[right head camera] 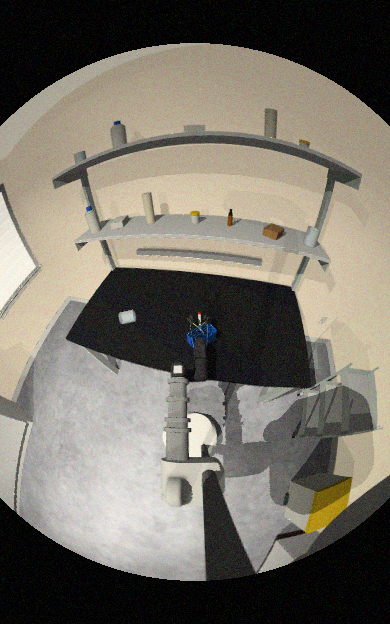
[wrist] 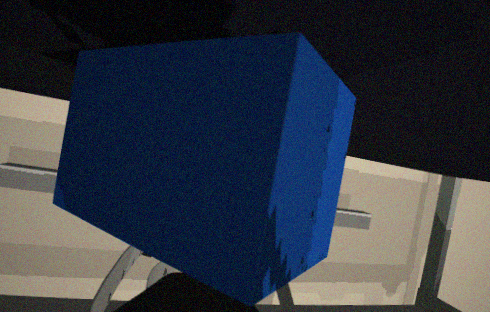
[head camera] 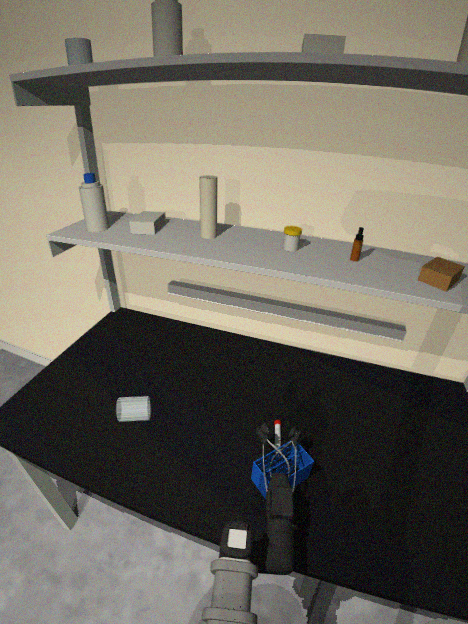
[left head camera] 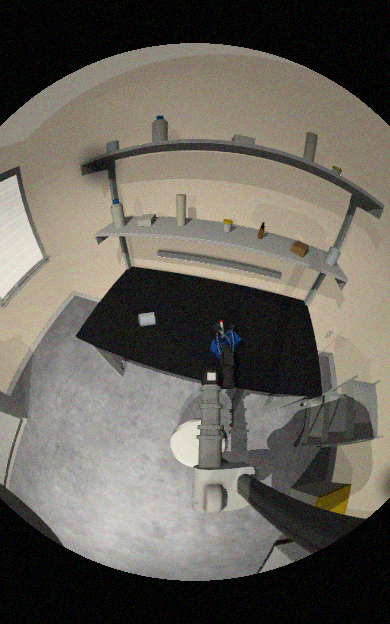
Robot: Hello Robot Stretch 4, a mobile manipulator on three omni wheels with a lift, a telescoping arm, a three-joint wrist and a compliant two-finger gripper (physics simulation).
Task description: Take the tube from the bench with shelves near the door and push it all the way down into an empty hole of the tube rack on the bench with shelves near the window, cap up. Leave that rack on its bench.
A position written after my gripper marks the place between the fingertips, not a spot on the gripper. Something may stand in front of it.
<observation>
In view: my gripper (head camera: 278,425), a blue tube rack (head camera: 304,462), a clear ribbed beaker (head camera: 127,408), a yellow-lidded bin (right head camera: 313,501), a wire cart (right head camera: 341,408) and a bench with shelves (head camera: 375,515).
The blue tube rack also shows in the wrist view (wrist: 223,158). The wire cart is seen too in the left head camera view (left head camera: 342,418). The bench with shelves shows as well in the right head camera view (right head camera: 260,340), in the wrist view (wrist: 413,76) and in the left head camera view (left head camera: 277,353). The wrist view does not show the clear ribbed beaker: it is out of frame.
</observation>
